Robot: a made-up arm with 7 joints.
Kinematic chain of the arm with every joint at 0, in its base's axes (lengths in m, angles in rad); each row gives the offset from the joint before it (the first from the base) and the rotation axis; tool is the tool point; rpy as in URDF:
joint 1: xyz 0 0 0.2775 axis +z
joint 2: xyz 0 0 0 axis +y
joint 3: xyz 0 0 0.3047 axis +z
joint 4: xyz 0.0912 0 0 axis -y
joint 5: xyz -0.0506 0 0.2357 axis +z
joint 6: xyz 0 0 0 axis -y
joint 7: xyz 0.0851 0 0 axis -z
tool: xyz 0 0 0 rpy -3.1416 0 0
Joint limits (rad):
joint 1: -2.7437..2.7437
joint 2: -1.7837..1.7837
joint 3: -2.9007..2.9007
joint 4: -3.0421..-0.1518
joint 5: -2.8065..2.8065
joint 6: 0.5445..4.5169
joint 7: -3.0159..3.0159
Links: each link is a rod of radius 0.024 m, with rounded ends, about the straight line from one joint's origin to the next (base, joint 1, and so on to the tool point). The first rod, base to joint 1, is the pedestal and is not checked.
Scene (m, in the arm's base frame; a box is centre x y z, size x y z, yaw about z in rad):
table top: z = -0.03
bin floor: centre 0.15 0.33 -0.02 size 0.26 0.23 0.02 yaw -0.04
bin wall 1: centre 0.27 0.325 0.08 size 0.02 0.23 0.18 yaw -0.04
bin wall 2: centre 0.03 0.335 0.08 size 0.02 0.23 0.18 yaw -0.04
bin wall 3: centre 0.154 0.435 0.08 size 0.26 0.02 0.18 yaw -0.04
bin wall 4: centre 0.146 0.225 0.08 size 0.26 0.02 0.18 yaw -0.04
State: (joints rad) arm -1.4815 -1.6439 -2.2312 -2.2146 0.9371 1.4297 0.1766
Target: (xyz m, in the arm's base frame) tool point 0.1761 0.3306 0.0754
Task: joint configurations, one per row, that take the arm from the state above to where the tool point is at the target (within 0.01 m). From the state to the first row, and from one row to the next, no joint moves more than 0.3 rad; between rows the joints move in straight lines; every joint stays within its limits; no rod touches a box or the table.
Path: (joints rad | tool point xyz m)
1: -1.6716 -1.3968 -2.2126 -2.2424 0.9194 1.4897 0.3246 | -0.2811 0.2065 0.0876
2: -1.8618 -1.1498 -2.1941 -2.2702 0.9017 1.5496 0.4727 | -0.2267 0.2888 0.1378
3: -2.0519 -0.9027 -2.1755 -2.2980 0.8841 1.6096 0.6207 | -0.1578 0.3450 0.1936
4: -2.2421 -0.6557 -2.1569 -2.3259 0.8664 1.6696 0.7687 | -0.0846 0.3739 0.2517
5: -2.2738 -0.5368 -2.3940 -2.3262 0.8871 1.6042 0.5714 | 0.0026 0.3798 0.2471
6: -2.3055 -0.4180 -2.6310 -2.3265 0.9078 1.5389 0.3740 | 0.0923 0.3661 0.2610
7: -2.3372 -0.2991 -2.8681 -2.3268 0.9285 1.4735 0.1766 | 0.1761 0.3306 0.2900
8: -2.3297 -0.5133 -2.8790 -2.2637 0.9305 1.4977 0.1766 | 0.1853 0.3412 0.2222
9: -2.3222 -0.7275 -2.8898 -2.2005 0.9325 1.5218 0.1766 | 0.1855 0.3415 0.1497
10: -2.3147 -0.9417 -2.9007 -2.1373 0.9346 1.5459 0.1766 | 0.1761 0.3306 0.0754

